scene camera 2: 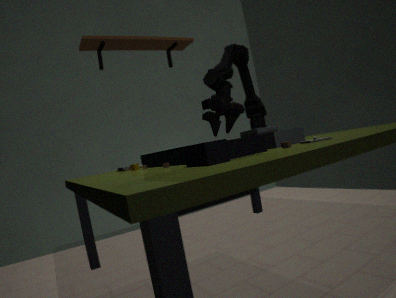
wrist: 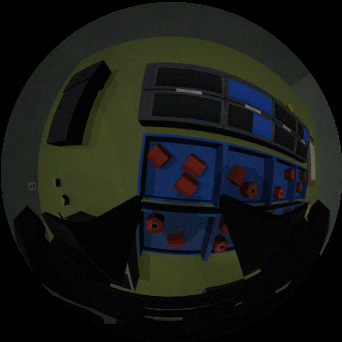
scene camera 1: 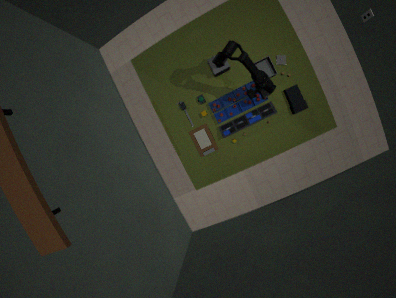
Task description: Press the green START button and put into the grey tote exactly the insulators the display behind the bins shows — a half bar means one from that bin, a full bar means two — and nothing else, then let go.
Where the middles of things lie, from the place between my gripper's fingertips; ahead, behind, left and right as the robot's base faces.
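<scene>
Black box [scene camera 2: 220, 151]: from my hand, 120 mm ahead, 260 mm to the left, 50 mm below.
</scene>
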